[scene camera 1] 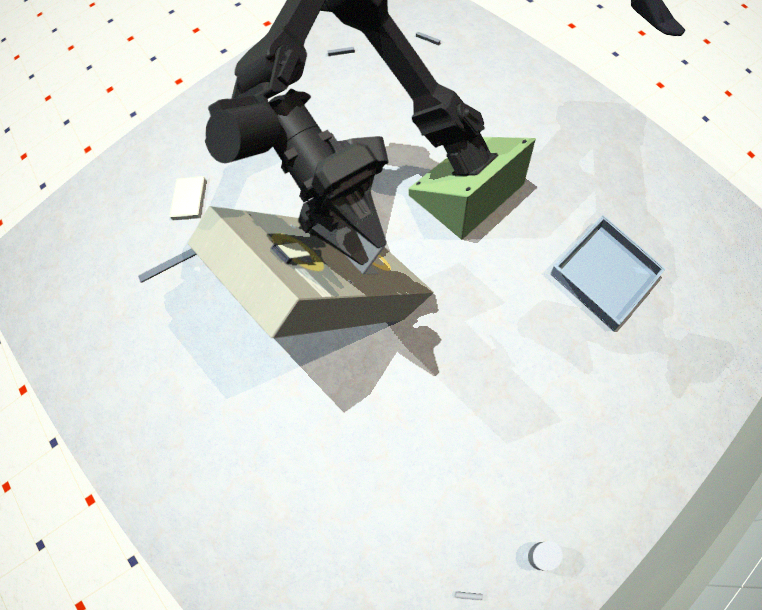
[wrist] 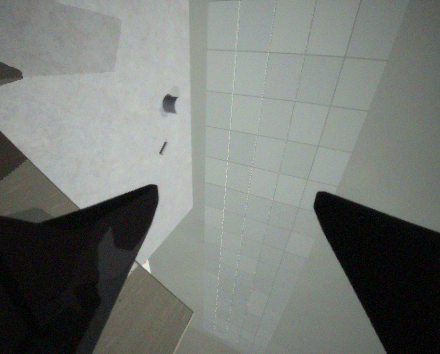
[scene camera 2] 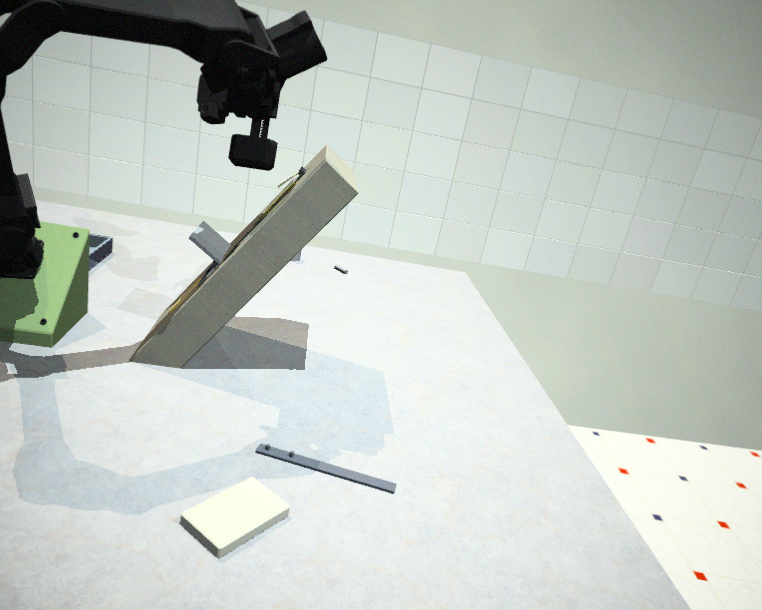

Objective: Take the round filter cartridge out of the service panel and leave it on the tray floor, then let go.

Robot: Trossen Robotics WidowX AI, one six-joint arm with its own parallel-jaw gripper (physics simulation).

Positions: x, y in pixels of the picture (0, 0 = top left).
Labels:
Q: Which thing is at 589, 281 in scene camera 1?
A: A blue-grey tray.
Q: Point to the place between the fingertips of my gripper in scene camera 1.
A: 373, 255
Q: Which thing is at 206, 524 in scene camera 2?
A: A cream pad.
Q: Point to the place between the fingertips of my gripper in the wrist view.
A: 237, 196

